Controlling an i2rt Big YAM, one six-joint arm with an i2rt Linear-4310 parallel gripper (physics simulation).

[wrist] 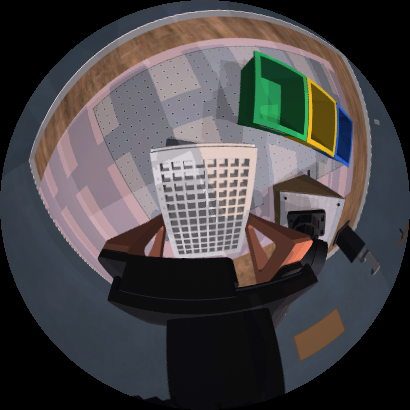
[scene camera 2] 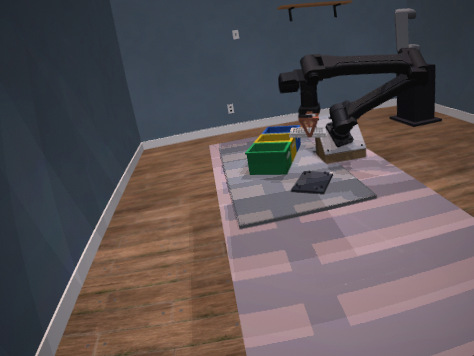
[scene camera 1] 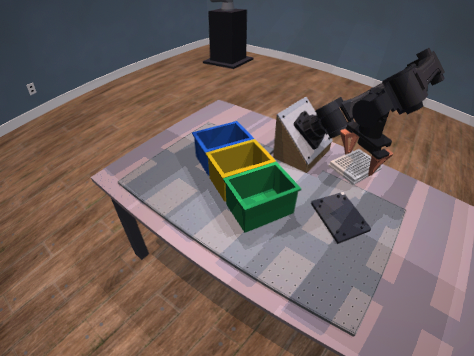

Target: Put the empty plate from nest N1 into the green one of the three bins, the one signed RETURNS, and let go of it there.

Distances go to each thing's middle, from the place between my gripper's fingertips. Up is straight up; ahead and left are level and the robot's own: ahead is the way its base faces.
Scene:
The white plate point(scene camera 1: 354, 167) lies 1 cm ahead of my hand. Round my hand: dark nest point(scene camera 1: 336, 213): 19 cm below.

